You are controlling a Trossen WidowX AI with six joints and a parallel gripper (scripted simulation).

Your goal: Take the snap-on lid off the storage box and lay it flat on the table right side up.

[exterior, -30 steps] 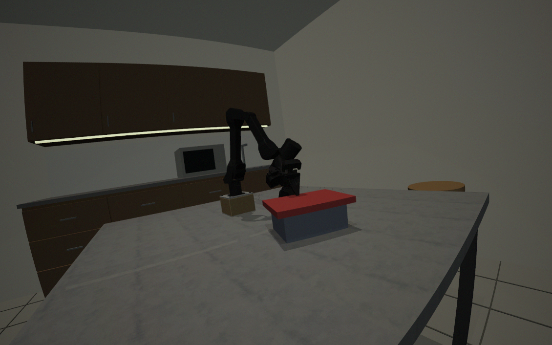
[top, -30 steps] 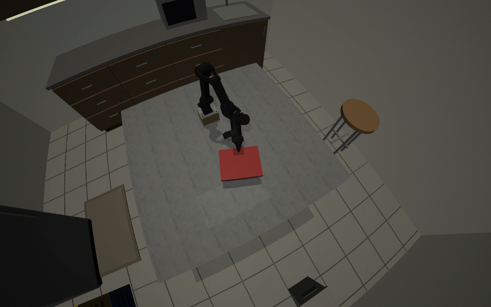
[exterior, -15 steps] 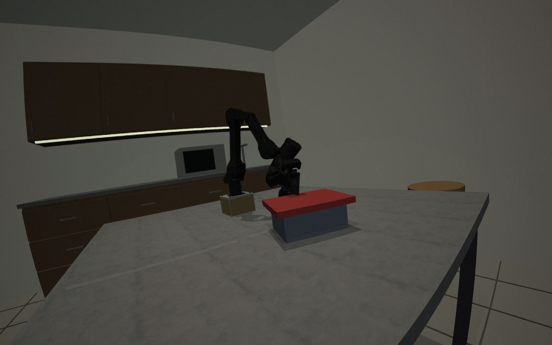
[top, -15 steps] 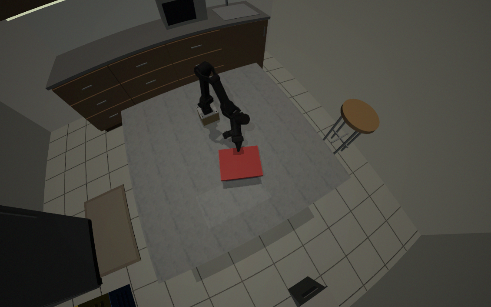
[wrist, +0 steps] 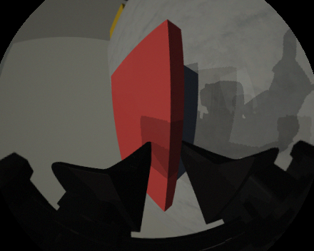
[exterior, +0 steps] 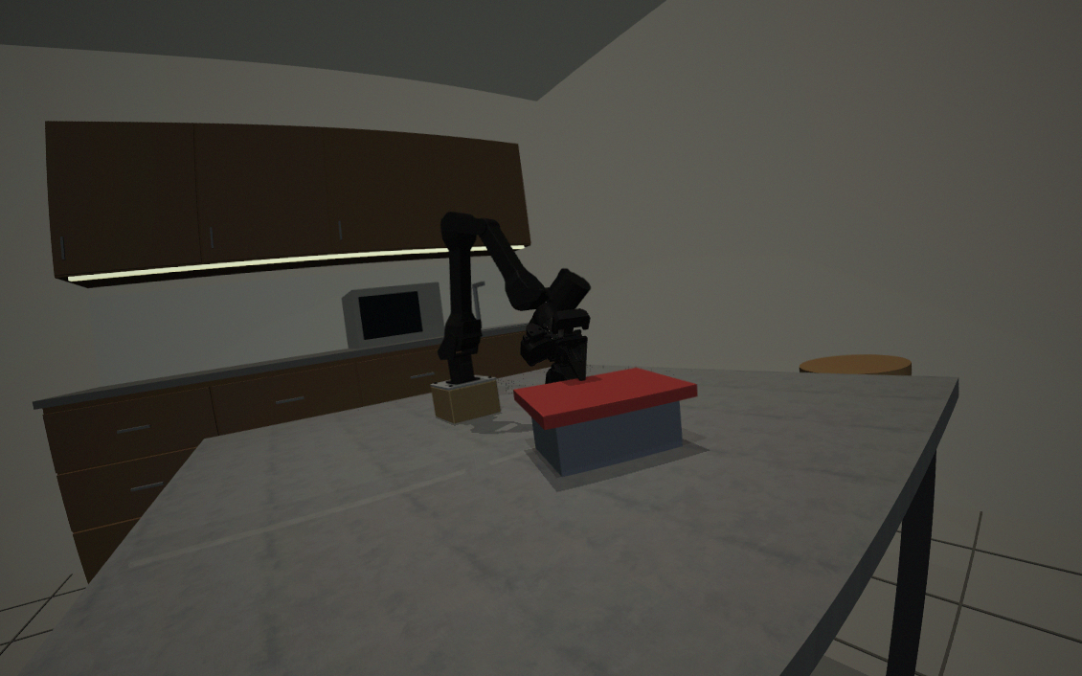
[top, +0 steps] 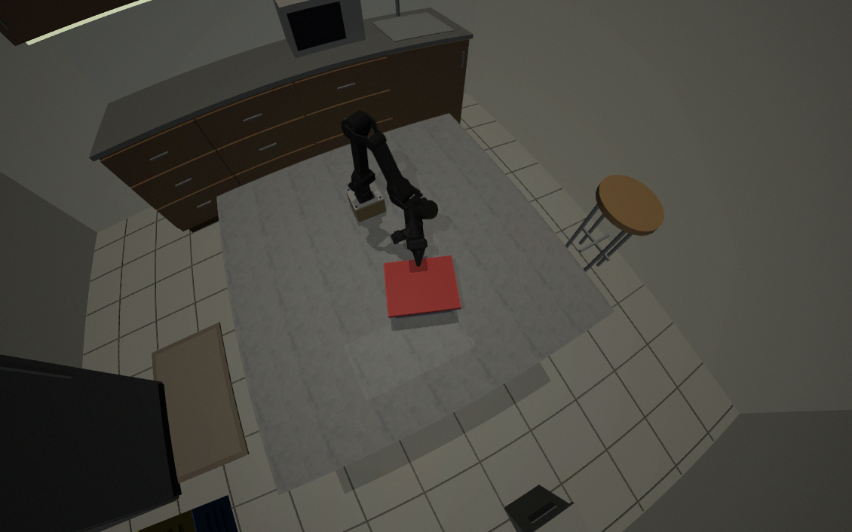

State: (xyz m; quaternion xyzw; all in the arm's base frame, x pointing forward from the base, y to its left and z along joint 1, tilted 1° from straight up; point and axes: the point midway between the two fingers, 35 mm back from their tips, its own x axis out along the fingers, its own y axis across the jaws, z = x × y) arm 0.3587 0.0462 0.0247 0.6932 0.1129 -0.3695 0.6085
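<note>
The red lid is 70 mm ahead of my gripper tip and 30 mm to the right of it. From my gripper tip the other things lie so: storage box 70 mm ahead, 30 mm to the right, 40 mm below.
</note>
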